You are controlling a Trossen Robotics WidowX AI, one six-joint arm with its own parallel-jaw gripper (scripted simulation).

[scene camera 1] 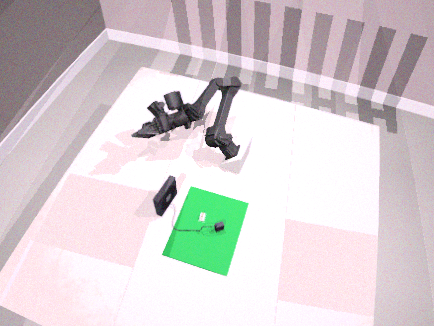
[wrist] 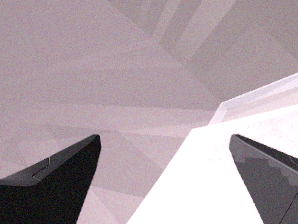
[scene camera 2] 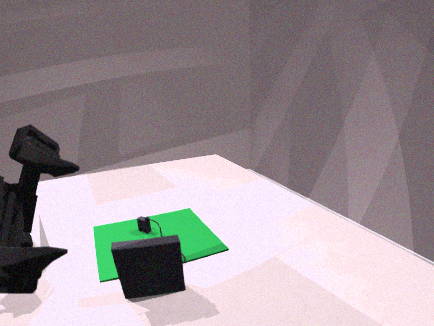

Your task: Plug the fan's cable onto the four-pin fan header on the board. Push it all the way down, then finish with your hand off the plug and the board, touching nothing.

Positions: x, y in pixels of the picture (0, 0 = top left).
Scene:
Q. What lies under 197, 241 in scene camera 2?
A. A green board.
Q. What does the gripper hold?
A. Nothing.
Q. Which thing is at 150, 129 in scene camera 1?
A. The gripper.

